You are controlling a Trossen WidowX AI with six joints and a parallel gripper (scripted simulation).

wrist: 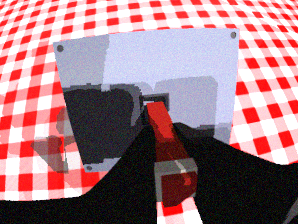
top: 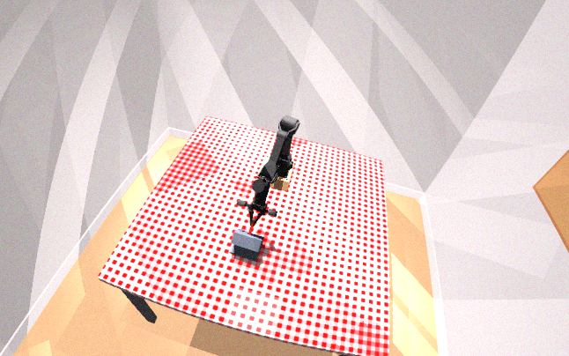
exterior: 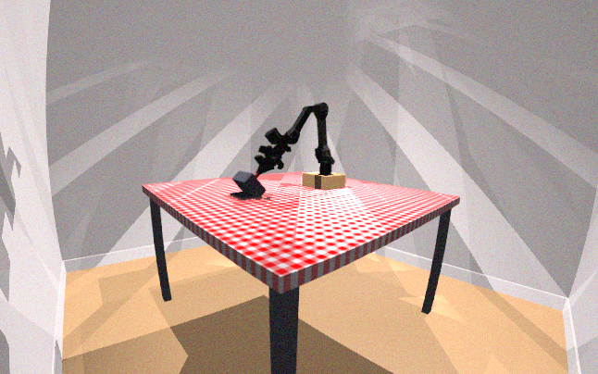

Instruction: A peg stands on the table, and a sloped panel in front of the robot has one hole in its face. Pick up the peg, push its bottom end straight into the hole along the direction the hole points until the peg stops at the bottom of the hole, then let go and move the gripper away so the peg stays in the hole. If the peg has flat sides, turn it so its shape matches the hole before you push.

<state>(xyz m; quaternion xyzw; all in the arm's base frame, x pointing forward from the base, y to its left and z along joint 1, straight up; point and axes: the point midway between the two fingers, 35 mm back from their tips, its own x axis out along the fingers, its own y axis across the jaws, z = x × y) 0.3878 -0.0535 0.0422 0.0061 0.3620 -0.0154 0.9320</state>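
Right now my gripper tip is 50 mm short of the panel and 50 mm above it. From my gripper tip the other things lie so: peg (10 mm behind, 10 mm above).
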